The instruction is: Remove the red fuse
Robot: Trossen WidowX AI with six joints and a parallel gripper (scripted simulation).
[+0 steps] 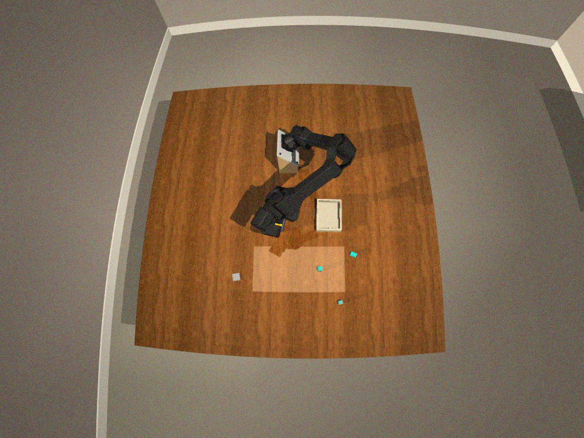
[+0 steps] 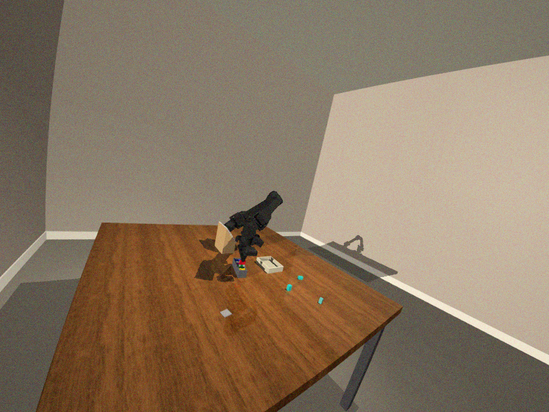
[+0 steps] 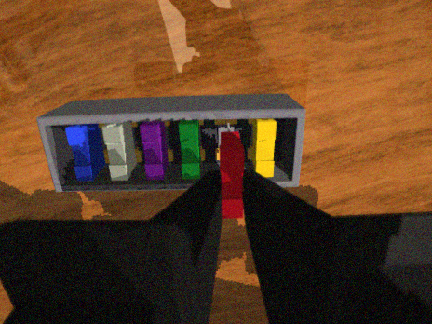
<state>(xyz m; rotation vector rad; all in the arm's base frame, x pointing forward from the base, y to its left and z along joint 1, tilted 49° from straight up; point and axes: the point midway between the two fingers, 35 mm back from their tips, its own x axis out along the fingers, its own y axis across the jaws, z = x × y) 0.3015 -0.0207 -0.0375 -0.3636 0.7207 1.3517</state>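
Right now my gripper tip is 2 cm past the green fuse and 5 cm above it. Round my gripper tip: red fuse: 1 cm below; cream tray: 2 cm behind, 20 cm to the left, 7 cm below; yellow fuse: 2 cm ahead, 5 cm below.
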